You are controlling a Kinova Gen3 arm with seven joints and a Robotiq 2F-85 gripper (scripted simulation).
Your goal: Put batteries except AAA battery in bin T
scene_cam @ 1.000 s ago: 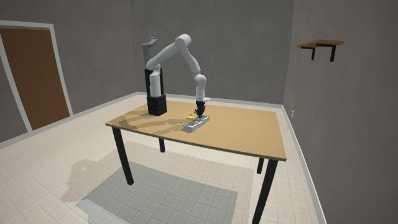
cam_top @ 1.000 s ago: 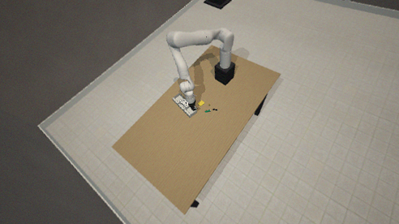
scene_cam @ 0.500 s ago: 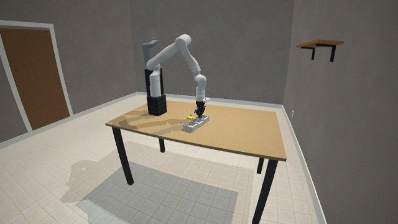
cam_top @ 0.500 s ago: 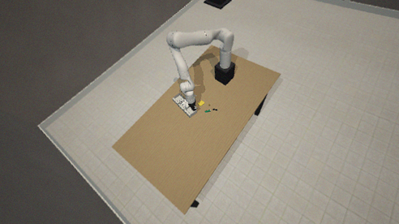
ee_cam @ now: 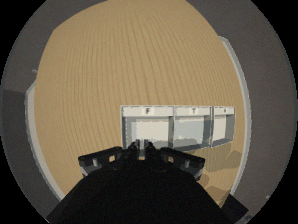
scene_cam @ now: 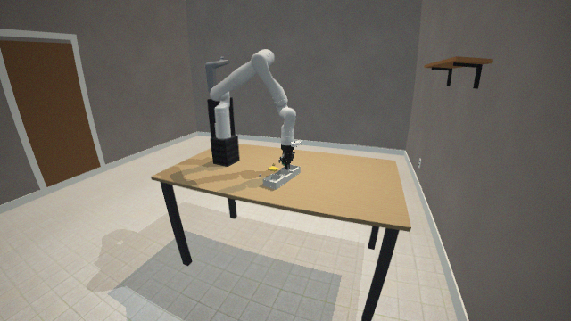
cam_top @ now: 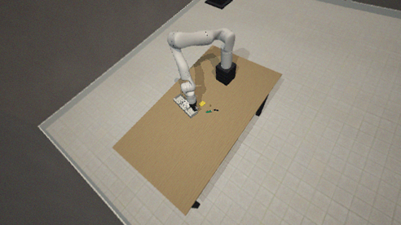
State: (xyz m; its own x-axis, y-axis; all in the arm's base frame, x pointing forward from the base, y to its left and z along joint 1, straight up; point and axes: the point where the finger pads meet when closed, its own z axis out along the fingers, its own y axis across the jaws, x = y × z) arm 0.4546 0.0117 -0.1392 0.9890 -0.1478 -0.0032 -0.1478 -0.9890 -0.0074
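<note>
The green battery is 70 mm behind my hand, 100 mm to the left of it and 30 mm below it. Round my hand: grey bin: 10 mm ahead, 100 mm to the right, 20 mm below; pale stick-like item: 120 mm behind, 110 mm to the right, 30 mm below; yellow block: 100 mm behind, 30 mm below.
</note>
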